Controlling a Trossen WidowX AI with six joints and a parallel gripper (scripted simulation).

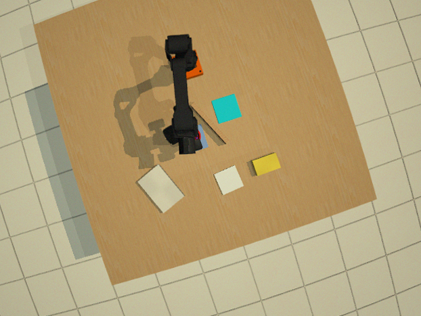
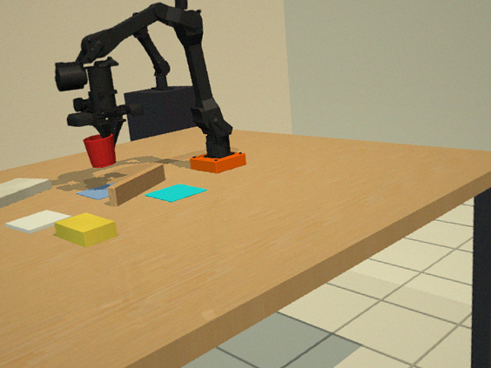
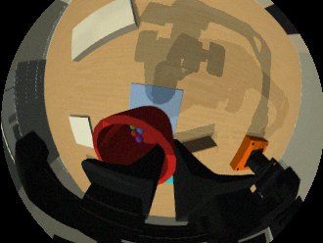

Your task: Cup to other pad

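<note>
Now: gripper tip 9 cm to the right of the wooden bar and 9 cm above it. The rest, counted from my gripper tip: red cup: 3 cm ahead; then blue pad: 3 cm ahead, 1 cm to the right, 11 cm below; then white tile: 26 cm ahead, 6 cm to the left, 10 cm below.
</note>
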